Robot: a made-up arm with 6 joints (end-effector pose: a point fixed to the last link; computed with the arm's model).
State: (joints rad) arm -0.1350 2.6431 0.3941 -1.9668 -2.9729 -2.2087
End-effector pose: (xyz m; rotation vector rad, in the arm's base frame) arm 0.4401 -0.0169 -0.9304 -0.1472 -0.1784 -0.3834
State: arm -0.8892 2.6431 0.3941 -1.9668 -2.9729 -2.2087
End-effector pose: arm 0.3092 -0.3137 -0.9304 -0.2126 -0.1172 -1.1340
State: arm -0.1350 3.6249 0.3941 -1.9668 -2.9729 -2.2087
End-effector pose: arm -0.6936 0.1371 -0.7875 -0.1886 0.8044 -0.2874
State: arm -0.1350 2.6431 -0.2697 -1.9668 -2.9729 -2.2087
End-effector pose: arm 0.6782 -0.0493 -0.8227 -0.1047 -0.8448 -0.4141
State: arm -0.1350 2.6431 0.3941 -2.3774 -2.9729 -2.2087
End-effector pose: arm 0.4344 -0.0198 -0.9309 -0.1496 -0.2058 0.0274
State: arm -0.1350 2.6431 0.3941 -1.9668 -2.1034 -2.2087
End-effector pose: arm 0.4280 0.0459 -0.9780 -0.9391 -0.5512 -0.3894
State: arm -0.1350 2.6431 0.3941 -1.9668 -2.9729 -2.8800
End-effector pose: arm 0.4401 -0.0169 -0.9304 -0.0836 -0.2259 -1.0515
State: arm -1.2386 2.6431 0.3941 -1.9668 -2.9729 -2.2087
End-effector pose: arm 0.1831 -0.4006 -0.9304 -0.2389 -0.0816 -1.4816
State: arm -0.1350 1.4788 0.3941 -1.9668 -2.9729 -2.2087
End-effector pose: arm 1.2166 -0.1224 0.1626 -0.0644 -1.3476 -0.4179
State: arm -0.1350 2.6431 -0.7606 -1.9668 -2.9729 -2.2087
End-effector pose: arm 0.7836 -0.0636 -0.6577 -0.0652 -1.3380 -0.4180
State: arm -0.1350 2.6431 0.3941 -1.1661 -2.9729 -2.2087
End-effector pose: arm 0.4523 -0.0186 -0.9291 -0.1301 -0.1080 -1.1831
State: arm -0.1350 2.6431 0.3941 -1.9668 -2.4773 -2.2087
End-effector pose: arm 0.4312 0.0238 -0.9508 -0.5978 -0.3922 -0.3929
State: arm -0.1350 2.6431 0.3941 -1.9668 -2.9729 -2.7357
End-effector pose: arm 0.4401 -0.0169 -0.9304 -0.0985 -0.2167 -0.9079
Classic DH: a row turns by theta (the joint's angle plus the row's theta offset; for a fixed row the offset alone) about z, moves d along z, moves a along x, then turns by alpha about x. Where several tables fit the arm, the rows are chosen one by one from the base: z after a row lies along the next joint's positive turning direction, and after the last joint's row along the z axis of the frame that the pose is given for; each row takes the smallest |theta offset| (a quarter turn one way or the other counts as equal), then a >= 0, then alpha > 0; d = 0 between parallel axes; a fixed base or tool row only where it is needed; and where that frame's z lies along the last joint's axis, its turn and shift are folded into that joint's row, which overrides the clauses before.
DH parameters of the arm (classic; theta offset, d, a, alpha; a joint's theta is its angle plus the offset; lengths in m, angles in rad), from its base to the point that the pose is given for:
joint 1: 0 0.2113 0 -1.5708
joint 2: -1.5708 0 0.8417 0
joint 3: 1.5708 0.0278 0 1.5708
joint 4: 0 0.4973 0 -1.5708
joint 5: 0 0 0 1.5708
joint 6: 0 0.0947 0 0

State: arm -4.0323 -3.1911 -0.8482 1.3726 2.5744 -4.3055
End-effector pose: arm -0.2879 0.2325 -0.8974 0.4760 -1.3655 2.2349
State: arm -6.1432 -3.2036 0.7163 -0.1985 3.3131 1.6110
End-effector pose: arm -0.1837 0.0054 -0.9590 0.6874 0.6746 1.8336
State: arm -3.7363 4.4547 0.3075 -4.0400 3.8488 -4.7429
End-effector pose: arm 1.0358 -0.6761 0.0562 -1.2317 0.3596 1.1880
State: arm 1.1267 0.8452 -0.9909 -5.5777 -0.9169 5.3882
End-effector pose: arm 0.2305 0.4357 1.3106 1.0248 -0.3094 0.8936
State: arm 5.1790 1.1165 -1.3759 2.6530 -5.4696 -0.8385
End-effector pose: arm 0.3026 -0.4672 1.1086 -1.0282 0.2795 0.5929
